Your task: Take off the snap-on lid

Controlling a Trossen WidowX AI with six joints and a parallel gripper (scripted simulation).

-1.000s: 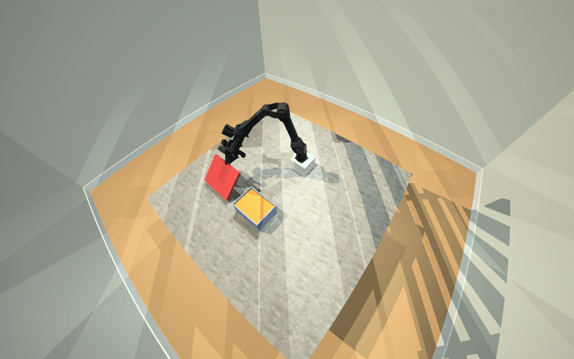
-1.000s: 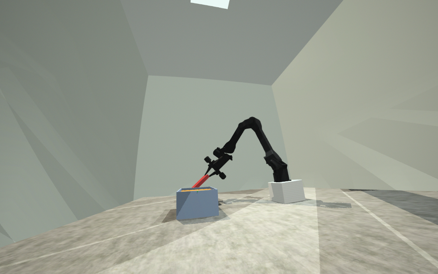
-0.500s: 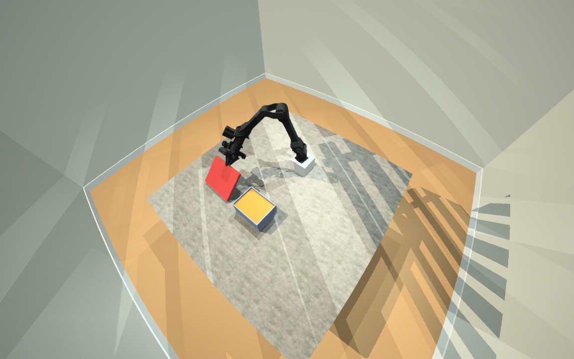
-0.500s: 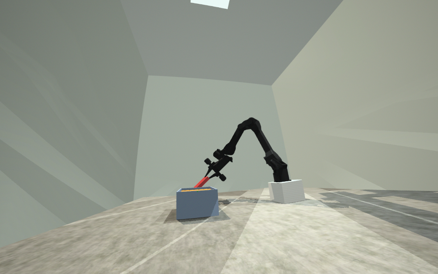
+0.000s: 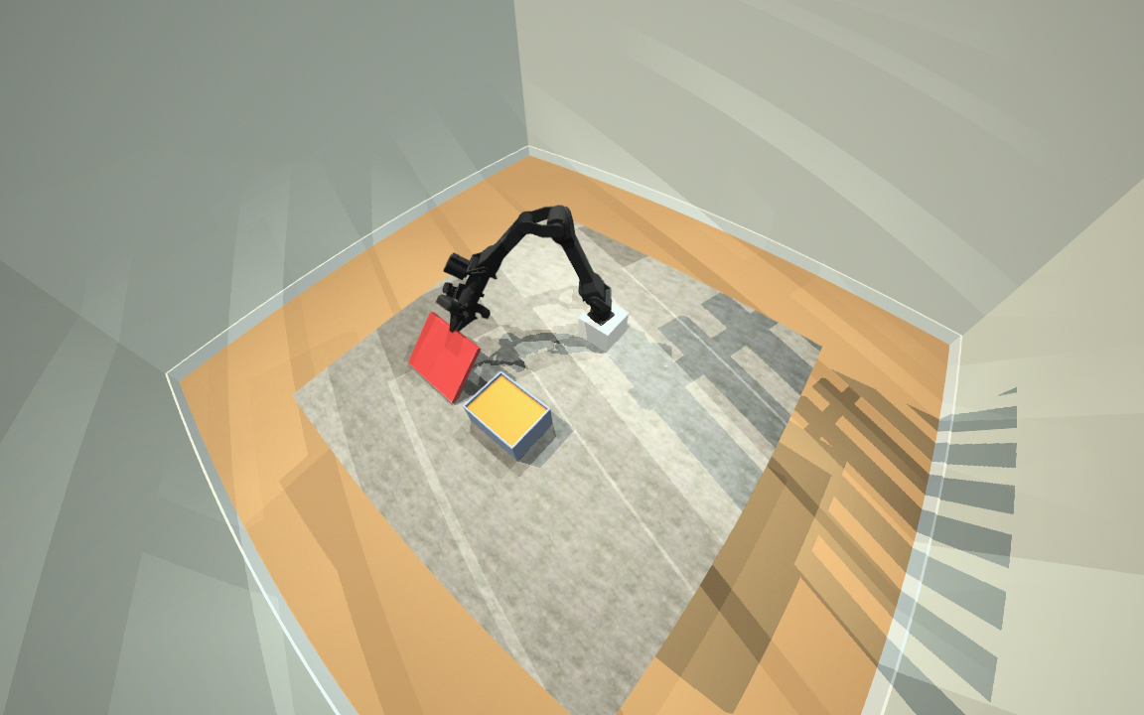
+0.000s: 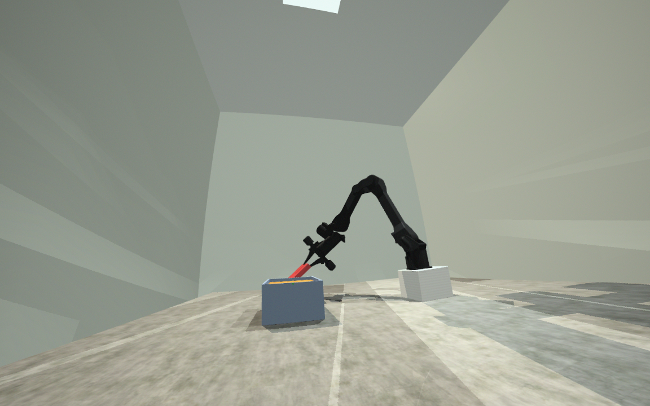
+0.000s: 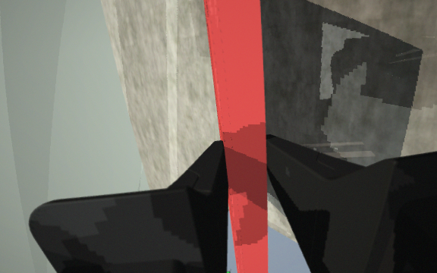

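The red lid is 70 mm ahead of my gripper tip, 50 mm below it and 10 mm to the left of it. Also, from my gripper tip: blue-grey storage box (300 mm to the left, 80 mm below, 30 mm ahead).
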